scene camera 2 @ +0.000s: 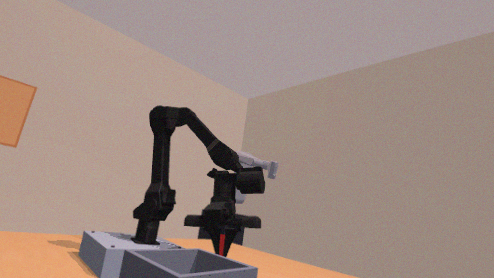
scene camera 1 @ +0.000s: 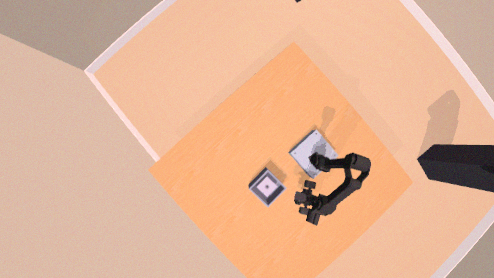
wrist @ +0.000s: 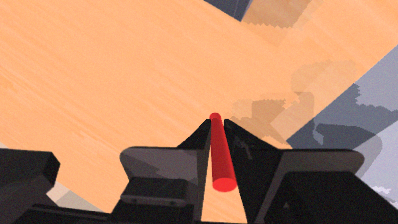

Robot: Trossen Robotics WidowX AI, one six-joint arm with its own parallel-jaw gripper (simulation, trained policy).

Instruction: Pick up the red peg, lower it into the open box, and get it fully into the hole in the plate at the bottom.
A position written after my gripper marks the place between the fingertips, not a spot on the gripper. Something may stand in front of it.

Observation:
I see my gripper [scene camera 2: 221, 258] and a red peg [wrist: 223, 179].
My gripper shows as well in the wrist view [wrist: 217, 122]. Scene camera 1 does not show the red peg, which is hidden by my gripper.

